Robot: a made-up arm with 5 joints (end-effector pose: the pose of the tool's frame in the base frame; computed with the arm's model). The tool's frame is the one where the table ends. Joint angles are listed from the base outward.
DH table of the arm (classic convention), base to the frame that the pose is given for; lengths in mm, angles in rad. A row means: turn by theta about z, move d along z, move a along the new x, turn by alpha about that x. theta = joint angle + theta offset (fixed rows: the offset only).
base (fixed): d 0; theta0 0.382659; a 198.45; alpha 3.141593
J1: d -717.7; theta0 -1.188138; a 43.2; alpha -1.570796
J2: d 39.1; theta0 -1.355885; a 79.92; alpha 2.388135
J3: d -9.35; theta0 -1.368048; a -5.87; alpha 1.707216
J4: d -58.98; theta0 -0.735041; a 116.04; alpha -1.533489
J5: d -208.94; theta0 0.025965; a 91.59; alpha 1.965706
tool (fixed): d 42.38; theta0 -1.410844; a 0; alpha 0
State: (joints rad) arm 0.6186 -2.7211 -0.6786 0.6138 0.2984
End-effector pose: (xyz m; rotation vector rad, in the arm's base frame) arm 0.0996 -0.1853 0.5930 -1.7736 2.0037 -0.6461
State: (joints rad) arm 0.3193 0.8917 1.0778 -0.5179 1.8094
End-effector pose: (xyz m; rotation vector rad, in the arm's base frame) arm 0.4927 -0.0371 0.6896 -1.0173 1.0214 -1.5351
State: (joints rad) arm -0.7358 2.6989 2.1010 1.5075 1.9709
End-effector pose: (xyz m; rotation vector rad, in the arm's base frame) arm 0.2368 0.4352 0.8105 -1.2940 -0.4500 0.1518
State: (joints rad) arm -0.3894 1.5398 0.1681 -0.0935 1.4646
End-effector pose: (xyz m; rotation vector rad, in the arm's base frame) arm 0.3727 0.4325 0.8432 -0.1233 0.4983 0.3952
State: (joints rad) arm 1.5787 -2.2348 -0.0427 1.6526 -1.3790
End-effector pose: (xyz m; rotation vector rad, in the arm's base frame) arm 0.0448 0.1430 0.5587 1.2851 2.0491 -1.3064
